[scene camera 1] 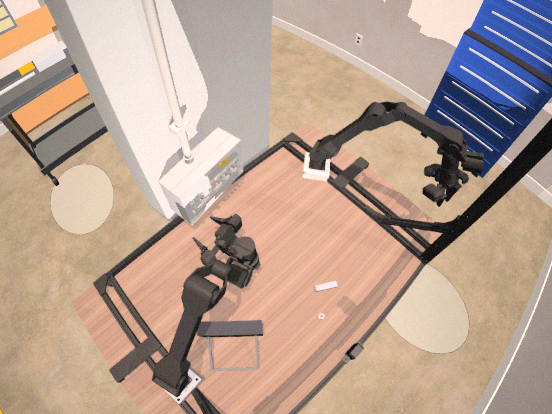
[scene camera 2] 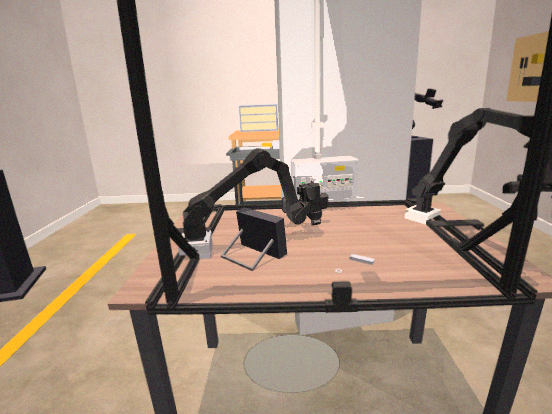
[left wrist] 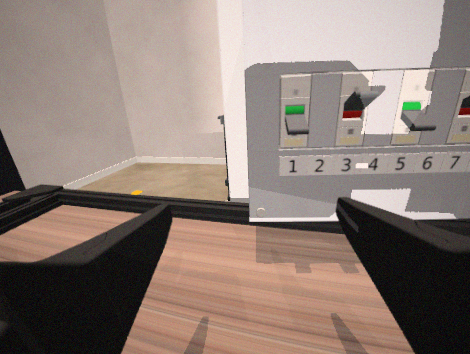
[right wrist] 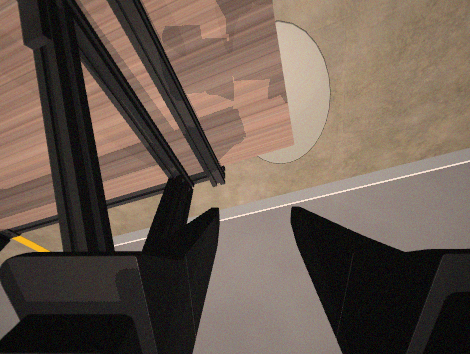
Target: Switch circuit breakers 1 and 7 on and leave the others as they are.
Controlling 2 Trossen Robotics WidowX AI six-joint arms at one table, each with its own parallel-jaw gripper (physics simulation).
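Places are measured from the left arm's base along level axes (x ahead, y left, z up), in metres.
Where they show: left gripper, fingertip midpoint: (scene camera 1: 201,227) (scene camera 2: 299,197) (left wrist: 252,208); right gripper, fingertip midpoint: (scene camera 1: 442,203) (scene camera 2: 544,220) (right wrist: 254,214); left arm's base at its link origin: (scene camera 1: 177,380) (scene camera 2: 195,237); right arm's base at its link origin: (scene camera 1: 317,163) (scene camera 2: 423,209).
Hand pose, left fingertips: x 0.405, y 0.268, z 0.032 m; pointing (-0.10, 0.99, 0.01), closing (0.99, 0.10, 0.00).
Note:
Each offset is from my left fingertips to the top centre of the thing. "spot": to the spot under its first point.
The grey breaker panel (scene camera 1: 210,154) (scene camera 2: 327,161) (left wrist: 300,200) stands at the table's far edge. In the left wrist view, breaker 1 @(spot: 0.027 m ahead, 0.044 m left, 0.038 m up) (left wrist: 296,124) shows green with its lever down. Breaker 7 @(spot: 0.143 m ahead, 0.059 m left, 0.028 m up) (left wrist: 459,132) is cut off by the right edge; it shows red, with part of a dark lever above. Breaker 3 @(spot: 0.068 m ahead, 0.057 m left, 0.042 m up) (left wrist: 353,114) shows red, lever up; breaker 5 @(spot: 0.106 m ahead, 0.059 m left, 0.046 m up) (left wrist: 411,106) shows green, lever down. My left gripper (scene camera 1: 205,229) (left wrist: 252,208) is open and empty, a little in front of the panel's left part, apart from it. My right gripper (scene camera 1: 433,182) (right wrist: 254,214) is partly open, empty, beyond the table's right side.
A black slab (scene camera 1: 230,328) (scene camera 2: 262,232) with a grey wire frame stands near the left arm's base. A small white block @(0.120 m ahead, 0.423 m right, 0.078 m down) (scene camera 1: 326,286) (scene camera 2: 361,259) and a small ring @(0.032 m ahead, 0.471 m right, 0.088 m down) (scene camera 2: 338,271) lie toward the front. Black rails (scene camera 2: 250,304) edge the table.

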